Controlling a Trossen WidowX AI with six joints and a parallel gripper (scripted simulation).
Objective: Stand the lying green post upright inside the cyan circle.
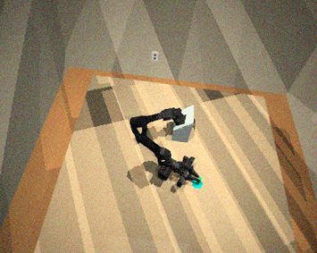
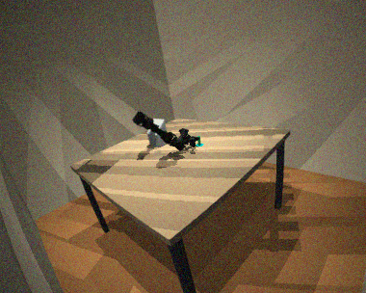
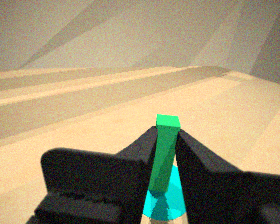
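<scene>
Right now my gripper tip is 2 cm above the green post. The rest, counted from my gripper tip: cyan circle 6 cm below.
</scene>
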